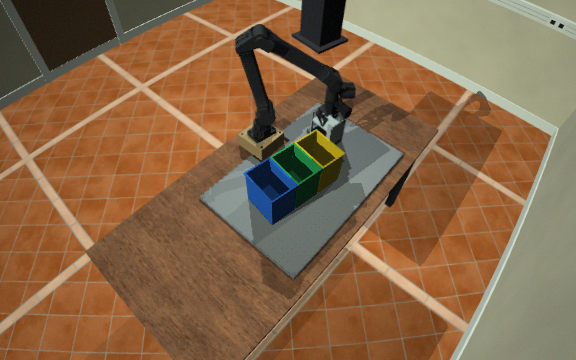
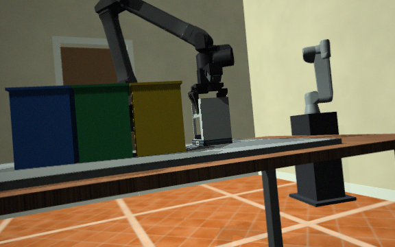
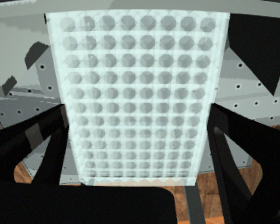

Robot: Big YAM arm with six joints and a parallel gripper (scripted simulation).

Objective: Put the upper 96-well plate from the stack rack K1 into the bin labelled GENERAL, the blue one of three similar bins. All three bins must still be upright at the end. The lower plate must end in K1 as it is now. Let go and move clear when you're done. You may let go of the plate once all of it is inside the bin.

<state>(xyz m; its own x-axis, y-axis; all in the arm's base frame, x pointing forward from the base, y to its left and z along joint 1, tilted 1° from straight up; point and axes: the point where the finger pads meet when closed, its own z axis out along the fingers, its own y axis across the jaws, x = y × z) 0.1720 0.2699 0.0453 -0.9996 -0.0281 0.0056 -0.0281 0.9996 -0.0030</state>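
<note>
The blue bin lies 46 cm to the right of my hand, 14 cm ahead of it and 2 cm below it. The rest, counted from my hand: white 96-well plate 1 cm below; then yellow bin 20 cm to the right, 14 cm ahead, 2 cm below; then green bin 33 cm to the right, 14 cm ahead, 2 cm below.
</note>
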